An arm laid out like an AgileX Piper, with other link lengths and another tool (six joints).
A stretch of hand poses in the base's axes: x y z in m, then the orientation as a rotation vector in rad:
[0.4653, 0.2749, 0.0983, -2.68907, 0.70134, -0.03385]
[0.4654, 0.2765, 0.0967, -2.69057, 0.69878, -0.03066]
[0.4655, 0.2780, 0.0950, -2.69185, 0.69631, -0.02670]
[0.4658, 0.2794, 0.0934, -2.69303, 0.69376, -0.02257]
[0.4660, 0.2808, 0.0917, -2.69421, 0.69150, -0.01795]
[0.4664, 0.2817, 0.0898, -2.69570, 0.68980, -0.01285]
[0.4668, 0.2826, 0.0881, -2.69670, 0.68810, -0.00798]
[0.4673, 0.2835, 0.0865, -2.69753, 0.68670, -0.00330]
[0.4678, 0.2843, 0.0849, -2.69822, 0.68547, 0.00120]
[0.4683, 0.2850, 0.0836, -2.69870, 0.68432, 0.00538]
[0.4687, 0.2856, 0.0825, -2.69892, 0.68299, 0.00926]
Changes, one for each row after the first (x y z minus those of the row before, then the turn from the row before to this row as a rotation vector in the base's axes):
[0.0001, 0.0016, -0.0016, -0.00030, 0.00200, 0.00239]
[0.0001, 0.0015, -0.0017, 0.00002, 0.00249, 0.00239]
[0.0003, 0.0014, -0.0016, 0.00016, 0.00257, 0.00244]
[0.0002, 0.0014, -0.0017, 0.00018, 0.00295, 0.00231]
[0.0004, 0.0009, -0.0019, -0.00015, 0.00344, 0.00204]
[0.0004, 0.0009, -0.0017, 0.00026, 0.00319, 0.00193]
[0.0005, 0.0009, -0.0016, 0.00032, 0.00308, 0.00168]
[0.0005, 0.0008, -0.0016, 0.00038, 0.00296, 0.00151]
[0.0005, 0.0007, -0.0013, 0.00050, 0.00271, 0.00138]
[0.0004, 0.0006, -0.0011, 0.00072, 0.00243, 0.00142]

